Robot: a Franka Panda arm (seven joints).
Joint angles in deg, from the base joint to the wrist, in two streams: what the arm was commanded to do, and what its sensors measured. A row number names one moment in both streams.
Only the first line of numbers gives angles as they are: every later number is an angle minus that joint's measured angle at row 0.
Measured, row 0:
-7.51, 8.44, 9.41, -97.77, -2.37, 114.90, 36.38
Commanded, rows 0 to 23:
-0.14, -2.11, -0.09, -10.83, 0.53, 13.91, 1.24
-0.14, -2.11, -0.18, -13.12, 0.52, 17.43, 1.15
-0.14, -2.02, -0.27, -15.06, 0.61, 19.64, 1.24
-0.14, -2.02, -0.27, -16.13, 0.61, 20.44, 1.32
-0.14, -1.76, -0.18, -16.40, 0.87, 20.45, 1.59
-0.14, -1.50, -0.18, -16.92, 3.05, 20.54, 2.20
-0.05, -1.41, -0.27, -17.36, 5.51, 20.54, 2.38
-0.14, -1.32, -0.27, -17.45, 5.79, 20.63, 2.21
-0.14, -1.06, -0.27, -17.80, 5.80, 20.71, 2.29
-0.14, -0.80, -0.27, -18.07, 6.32, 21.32, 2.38
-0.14, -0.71, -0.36, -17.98, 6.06, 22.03, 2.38
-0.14, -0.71, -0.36, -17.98, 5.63, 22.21, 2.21
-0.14, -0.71, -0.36, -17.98, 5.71, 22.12, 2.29
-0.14, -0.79, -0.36, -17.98, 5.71, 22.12, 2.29
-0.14, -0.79, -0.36, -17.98, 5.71, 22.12, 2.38
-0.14, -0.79, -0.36, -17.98, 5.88, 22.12, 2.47
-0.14, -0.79, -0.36, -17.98, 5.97, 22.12, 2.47
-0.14, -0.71, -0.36, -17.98, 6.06, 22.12, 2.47
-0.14, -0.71, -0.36, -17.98, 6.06, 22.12, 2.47
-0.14, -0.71, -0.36, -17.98, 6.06, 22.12, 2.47
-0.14, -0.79, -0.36, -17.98, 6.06, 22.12, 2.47
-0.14, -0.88, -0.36, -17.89, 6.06, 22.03, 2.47
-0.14, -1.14, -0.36, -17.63, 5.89, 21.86, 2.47
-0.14, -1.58, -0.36, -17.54, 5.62, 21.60, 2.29
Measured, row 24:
-0.23, -0.21, -0.64, -16.27, 5.33, 21.17, 1.59
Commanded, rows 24 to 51:
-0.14, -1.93, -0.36, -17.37, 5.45, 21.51, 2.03
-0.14, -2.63, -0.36, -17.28, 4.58, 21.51, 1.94
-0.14, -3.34, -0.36, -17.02, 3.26, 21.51, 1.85
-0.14, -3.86, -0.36, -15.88, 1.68, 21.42, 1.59
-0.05, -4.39, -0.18, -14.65, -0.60, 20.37, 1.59
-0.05, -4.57, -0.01, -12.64, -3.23, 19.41, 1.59
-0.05, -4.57, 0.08, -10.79, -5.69, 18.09, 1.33
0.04, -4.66, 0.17, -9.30, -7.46, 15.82, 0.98
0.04, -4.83, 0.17, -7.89, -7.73, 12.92, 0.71
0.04, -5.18, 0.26, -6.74, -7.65, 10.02, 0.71
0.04, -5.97, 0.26, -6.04, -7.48, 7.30, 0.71
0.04, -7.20, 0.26, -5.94, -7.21, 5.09, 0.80
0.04, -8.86, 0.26, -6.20, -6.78, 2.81, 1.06
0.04, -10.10, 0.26, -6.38, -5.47, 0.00, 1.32
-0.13, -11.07, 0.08, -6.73, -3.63, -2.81, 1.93
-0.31, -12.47, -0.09, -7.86, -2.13, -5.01, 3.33
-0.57, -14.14, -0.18, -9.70, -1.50, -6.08, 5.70
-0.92, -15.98, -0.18, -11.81, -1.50, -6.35, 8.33
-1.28, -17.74, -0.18, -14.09, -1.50, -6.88, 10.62
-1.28, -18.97, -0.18, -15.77, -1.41, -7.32, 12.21
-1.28, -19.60, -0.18, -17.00, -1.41, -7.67, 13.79
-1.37, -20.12, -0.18, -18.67, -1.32, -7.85, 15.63
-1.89, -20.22, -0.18, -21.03, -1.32, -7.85, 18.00
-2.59, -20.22, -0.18, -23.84, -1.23, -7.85, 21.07
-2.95, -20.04, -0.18, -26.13, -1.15, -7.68, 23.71
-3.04, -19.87, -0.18, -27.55, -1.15, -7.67, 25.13
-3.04, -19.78, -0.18, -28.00, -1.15, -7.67, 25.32
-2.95, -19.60, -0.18, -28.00, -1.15, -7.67, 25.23
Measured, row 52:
-2.29, -18.73, -0.61, -25.36, -1.90, -8.03, 22.92
